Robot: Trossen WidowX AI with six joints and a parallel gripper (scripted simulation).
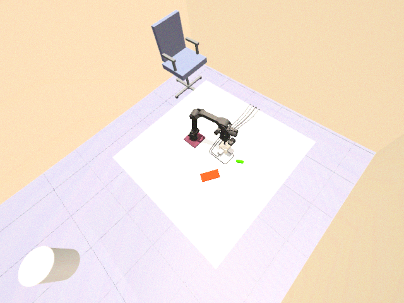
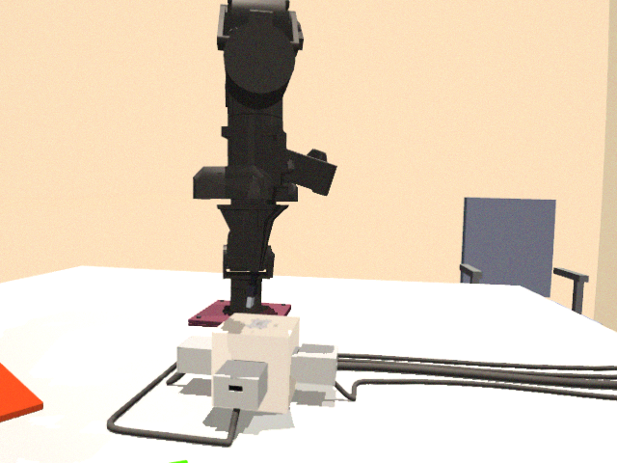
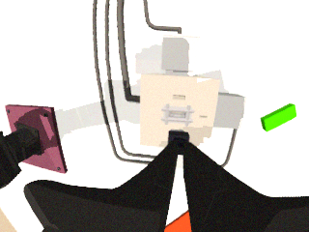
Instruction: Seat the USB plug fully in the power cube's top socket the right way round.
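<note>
Now: the USB plug 2 cm below my gripper tip. Round my gripper tip: orange flat block: 11 cm ahead, 26 cm to the right, 13 cm below; USB socket: 6 cm below; green piece: 18 cm ahead, 2 cm to the left, 13 cm below.
</note>
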